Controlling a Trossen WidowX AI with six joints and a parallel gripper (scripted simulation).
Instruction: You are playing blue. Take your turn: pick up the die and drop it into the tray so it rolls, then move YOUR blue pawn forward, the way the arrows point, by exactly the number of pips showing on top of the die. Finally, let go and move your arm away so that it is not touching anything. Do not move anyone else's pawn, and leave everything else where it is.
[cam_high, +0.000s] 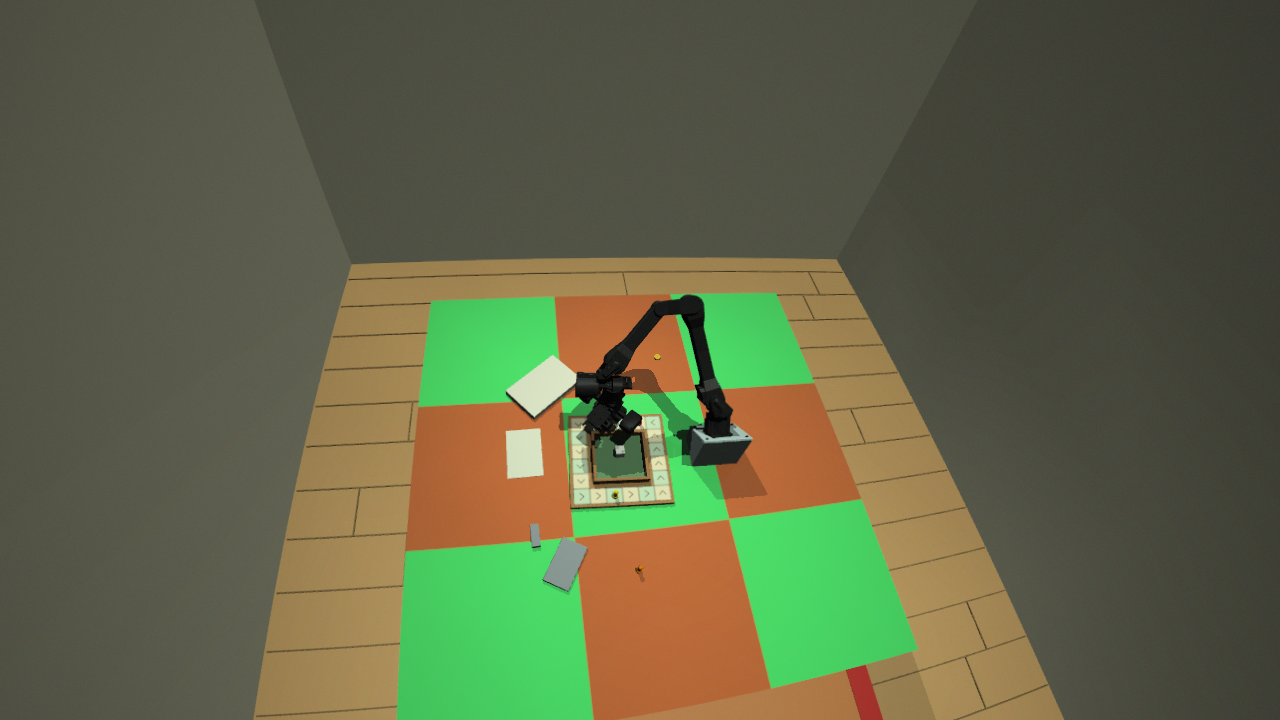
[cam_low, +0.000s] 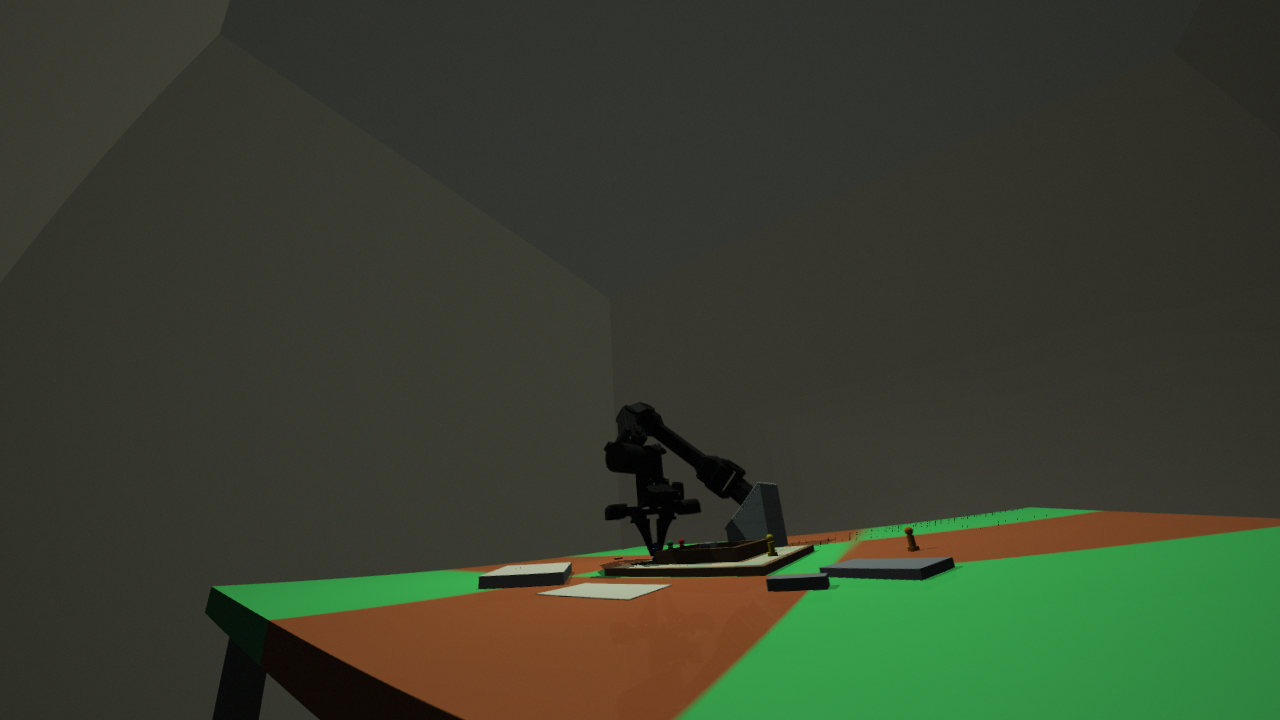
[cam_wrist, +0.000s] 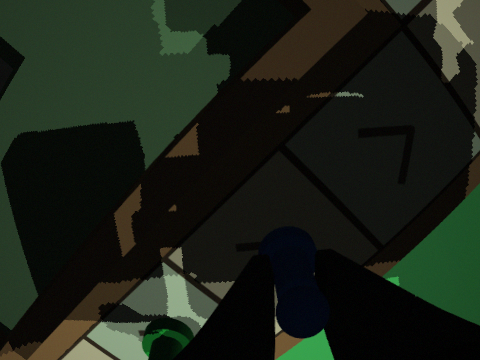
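The green pawn is 50 mm behind my gripper tip, 10 mm to the left of it and 10 mm above it. From my gripper tip the other things lie so: die (100 mm to the left, 10 mm behind); blue pawn (10 mm above); red pawn (90 mm behind, 20 mm to the left, 10 mm above).
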